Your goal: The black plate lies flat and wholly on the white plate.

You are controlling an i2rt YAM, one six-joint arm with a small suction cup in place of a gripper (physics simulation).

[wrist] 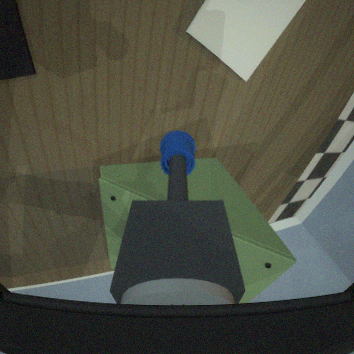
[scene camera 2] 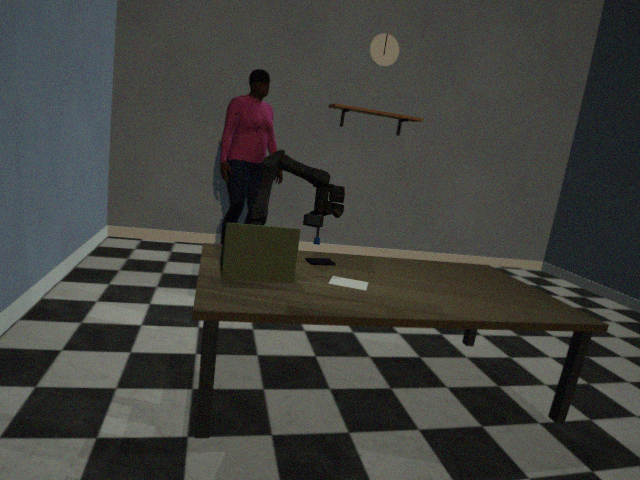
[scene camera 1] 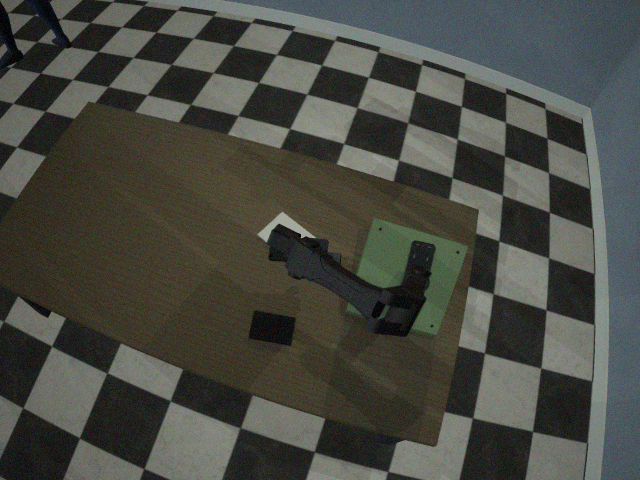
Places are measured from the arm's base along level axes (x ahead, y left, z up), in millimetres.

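Pixels of known places: end effector, tool point: (wrist: 177,146) (scene camera 2: 316,243); arm's base, origin of the base link: (scene camera 2: 254,240) (scene camera 1: 416,275).
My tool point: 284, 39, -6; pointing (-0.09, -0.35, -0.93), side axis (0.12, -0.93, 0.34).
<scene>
For each thing: its middle in the pictures, then the offset to it from my tool point, as dx, dy, dz. Level surfaces: height alone.
- black plate, body centre: (scene camera 1: 272,328) (scene camera 2: 320,261) +90, +173, -129
- white plate, body centre: (wrist: 254,6) (scene camera 1: 288,237) (scene camera 2: 348,283) +121, -139, -131
- table, its level: dz -134
The black plate (scene camera 1: 272,328) (scene camera 2: 320,261) (wrist: 12,45) lies flat on the wooden table, apart from the white plate. The white plate (scene camera 1: 281,223) (scene camera 2: 348,283) (wrist: 247,35) also lies flat on the table; in scene camera 1 the arm hides part of it. My gripper, a blue suction cup (scene camera 2: 316,240) (wrist: 178,151), hangs above the table with nothing on it. In the wrist view bare wood shows beyond the cup, with the black plate at the upper left and the white plate at the upper right. In scene camera 1 the cup is hidden under the arm.
The arm stands on a green board (scene camera 1: 444,289) (wrist: 200,175) at one end of the table (scene camera 1: 155,217) (scene camera 2: 439,294). A green-brown upright panel (scene camera 2: 261,253) stands near the arm's base in scene camera 2. A person (scene camera 2: 249,129) in pink stands behind the table.
</scene>
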